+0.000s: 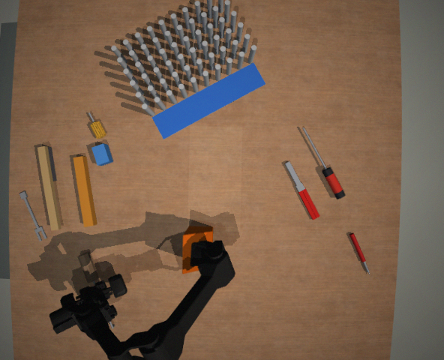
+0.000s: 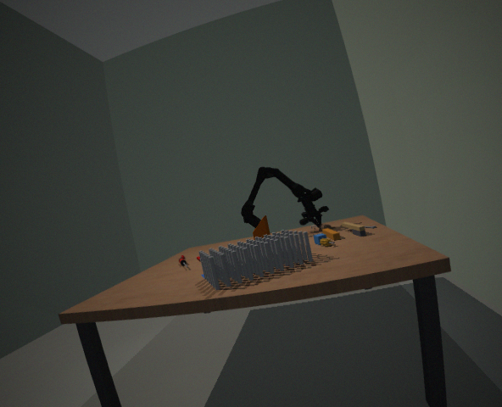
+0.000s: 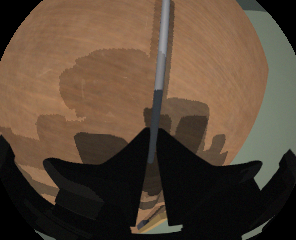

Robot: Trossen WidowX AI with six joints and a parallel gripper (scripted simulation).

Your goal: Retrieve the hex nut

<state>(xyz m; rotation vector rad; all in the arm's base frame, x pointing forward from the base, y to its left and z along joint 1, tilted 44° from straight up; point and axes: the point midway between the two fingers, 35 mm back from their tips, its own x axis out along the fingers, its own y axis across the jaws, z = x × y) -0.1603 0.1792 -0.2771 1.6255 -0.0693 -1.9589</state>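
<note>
Right now the thin grey rod tool is 30 mm behind my gripper tip and 10 mm to the right of it. The rest, counted from my gripper tip: blue cube: 430 mm ahead, 10 mm above; then orange bar: 310 mm ahead, 50 mm to the left; then fork-tipped tool: 220 mm ahead, 230 mm to the left, 10 mm below.
</note>
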